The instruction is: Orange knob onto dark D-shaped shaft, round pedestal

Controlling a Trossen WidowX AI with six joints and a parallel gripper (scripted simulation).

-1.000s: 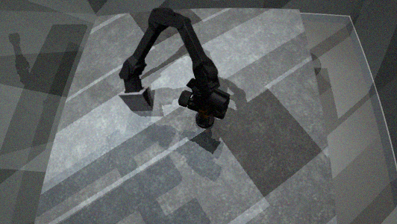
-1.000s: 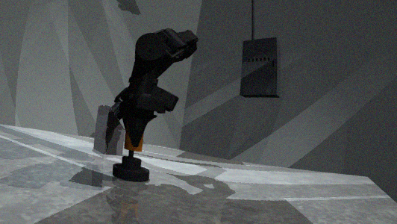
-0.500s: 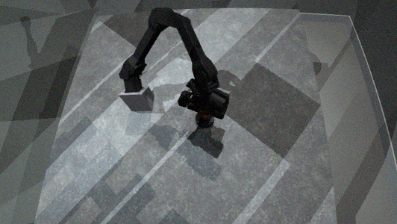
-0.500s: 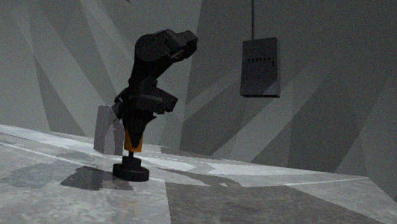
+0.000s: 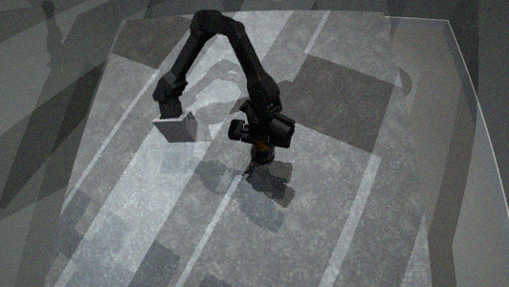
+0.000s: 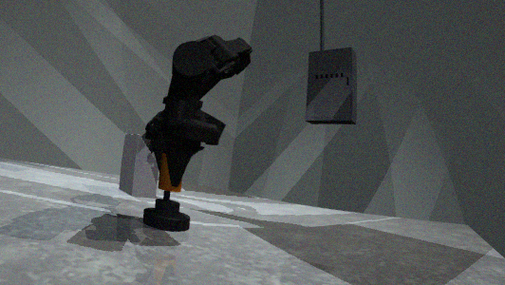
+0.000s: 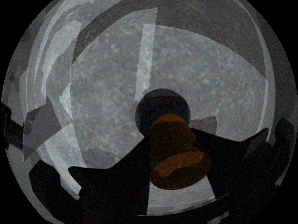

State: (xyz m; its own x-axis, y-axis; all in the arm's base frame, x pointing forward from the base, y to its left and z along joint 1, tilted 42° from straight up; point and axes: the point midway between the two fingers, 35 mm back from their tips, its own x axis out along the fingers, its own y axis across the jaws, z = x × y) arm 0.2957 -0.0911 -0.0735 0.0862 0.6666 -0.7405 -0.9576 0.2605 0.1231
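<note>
Right now the knob is 20 mm above my gripper tip. The rest, counted from my gripper tip: dark pedestal (40 mm below).
</note>
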